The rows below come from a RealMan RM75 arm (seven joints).
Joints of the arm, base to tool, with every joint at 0 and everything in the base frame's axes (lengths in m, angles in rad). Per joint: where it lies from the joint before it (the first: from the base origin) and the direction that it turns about. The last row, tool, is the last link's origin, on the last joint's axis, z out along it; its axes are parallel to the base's.
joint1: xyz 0 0 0.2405 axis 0 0 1
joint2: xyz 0 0 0 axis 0 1 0
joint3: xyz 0 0 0.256 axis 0 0 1
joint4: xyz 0 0 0 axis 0 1 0
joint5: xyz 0 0 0.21 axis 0 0 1
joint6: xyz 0 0 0 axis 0 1 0
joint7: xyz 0 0 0.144 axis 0 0 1
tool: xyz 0 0 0
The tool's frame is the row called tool.
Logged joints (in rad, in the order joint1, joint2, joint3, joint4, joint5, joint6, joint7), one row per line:
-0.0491, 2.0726, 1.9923, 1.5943, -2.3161, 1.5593, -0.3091
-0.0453, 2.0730, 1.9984, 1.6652, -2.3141, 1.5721, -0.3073
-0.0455, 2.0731, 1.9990, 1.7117, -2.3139, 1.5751, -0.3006
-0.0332, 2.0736, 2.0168, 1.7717, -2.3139, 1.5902, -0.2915
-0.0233, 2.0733, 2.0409, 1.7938, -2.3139, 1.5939, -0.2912
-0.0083, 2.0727, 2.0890, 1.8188, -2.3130, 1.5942, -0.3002
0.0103, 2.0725, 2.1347, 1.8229, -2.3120, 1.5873, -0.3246
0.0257, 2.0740, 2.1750, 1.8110, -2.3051, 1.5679, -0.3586
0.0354, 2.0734, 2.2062, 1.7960, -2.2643, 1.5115, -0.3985
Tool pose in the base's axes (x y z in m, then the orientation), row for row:
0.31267, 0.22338, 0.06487, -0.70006, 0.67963, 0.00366, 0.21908
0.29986, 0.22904, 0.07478, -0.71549, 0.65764, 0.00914, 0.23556
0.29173, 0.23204, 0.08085, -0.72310, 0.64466, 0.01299, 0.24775
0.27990, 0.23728, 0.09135, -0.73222, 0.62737, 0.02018, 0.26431
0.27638, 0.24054, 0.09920, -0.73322, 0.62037, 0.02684, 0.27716
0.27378, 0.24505, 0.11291, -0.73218, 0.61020, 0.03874, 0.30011
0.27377, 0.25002, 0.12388, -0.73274, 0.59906, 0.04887, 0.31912
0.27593, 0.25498, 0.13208, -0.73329, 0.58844, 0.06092, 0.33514
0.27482, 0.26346, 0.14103, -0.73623, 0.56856, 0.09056, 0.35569
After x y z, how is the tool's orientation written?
As a quaternion, x y z w.
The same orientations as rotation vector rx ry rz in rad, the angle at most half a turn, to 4 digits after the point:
-1.9371, 1.8806, 0.0101
-1.9627, 1.8040, 0.0251
-1.9711, 1.7572, 0.0354
-1.9790, 1.6956, 0.0545
-1.9688, 1.6658, 0.0721
-1.9434, 1.6197, 0.1028
-1.9267, 1.5752, 0.1285
-1.9131, 1.5352, 0.1589
-1.9018, 1.4687, 0.2339

